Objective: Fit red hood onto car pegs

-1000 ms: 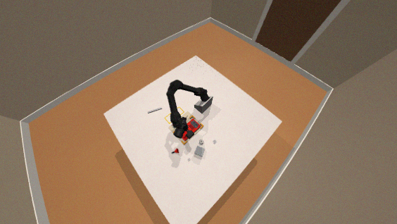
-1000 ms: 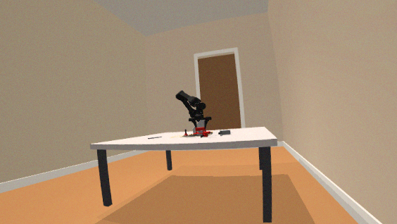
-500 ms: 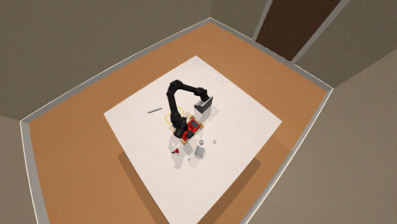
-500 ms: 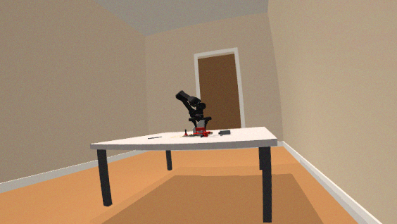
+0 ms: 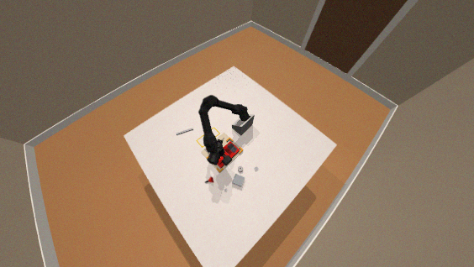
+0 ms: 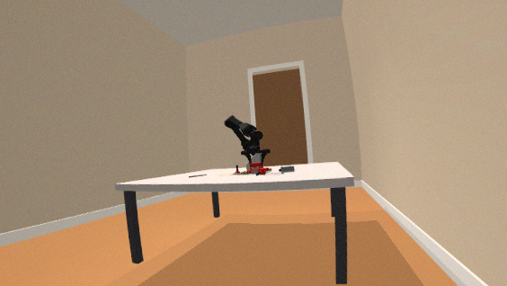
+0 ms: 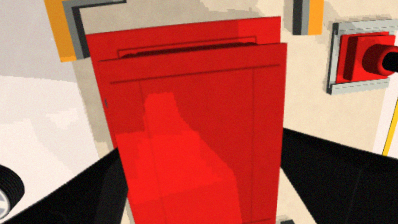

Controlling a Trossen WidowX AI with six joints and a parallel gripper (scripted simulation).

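Now: gripper tip right at the red hood. Also, from my gripper tip: thin grey rod 400 mm to the right, 80 mm ahead, 50 mm below; then grey engine block 30 mm below; then tiny grey piece 240 mm to the left, 140 mm behind, 50 mm below.
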